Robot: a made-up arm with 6 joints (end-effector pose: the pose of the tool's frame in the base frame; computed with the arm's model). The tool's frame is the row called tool. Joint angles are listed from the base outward.
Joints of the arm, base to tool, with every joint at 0 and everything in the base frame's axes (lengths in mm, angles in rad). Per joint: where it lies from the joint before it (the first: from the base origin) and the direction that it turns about. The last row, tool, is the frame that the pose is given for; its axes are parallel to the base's.
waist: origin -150 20 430 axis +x
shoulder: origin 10 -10 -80 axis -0.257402 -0.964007 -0.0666
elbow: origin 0 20 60 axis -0.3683 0.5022 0.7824
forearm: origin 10 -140 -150 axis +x
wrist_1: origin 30 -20 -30 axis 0.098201 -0.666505 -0.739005
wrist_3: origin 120 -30 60 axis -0.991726 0.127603 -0.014
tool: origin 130 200 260
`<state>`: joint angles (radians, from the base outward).
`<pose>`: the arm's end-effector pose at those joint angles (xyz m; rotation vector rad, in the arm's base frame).
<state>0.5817 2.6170 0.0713 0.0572 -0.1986 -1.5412</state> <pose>-0.6343 -0.1189 0.3266 0.2507 -2.1271 0.9579</pose>
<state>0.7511 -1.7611 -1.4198 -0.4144 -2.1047 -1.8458</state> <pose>-0.5225 0.3076 0.0239 -1.1344 -2.0850 0.9312</pose>
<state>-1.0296 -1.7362 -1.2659 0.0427 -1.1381 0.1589</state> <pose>0.0316 -0.2631 0.1990 -0.1708 1.3462 -0.8720</pose>
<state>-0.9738 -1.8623 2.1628 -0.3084 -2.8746 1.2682</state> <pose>0.0354 -0.3323 0.1879 -1.3286 1.0296 -0.9616</pose>
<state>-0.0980 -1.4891 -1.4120 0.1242 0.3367 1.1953</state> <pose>-0.0668 -0.2651 0.0839 -1.0056 1.4188 -1.1142</pose>
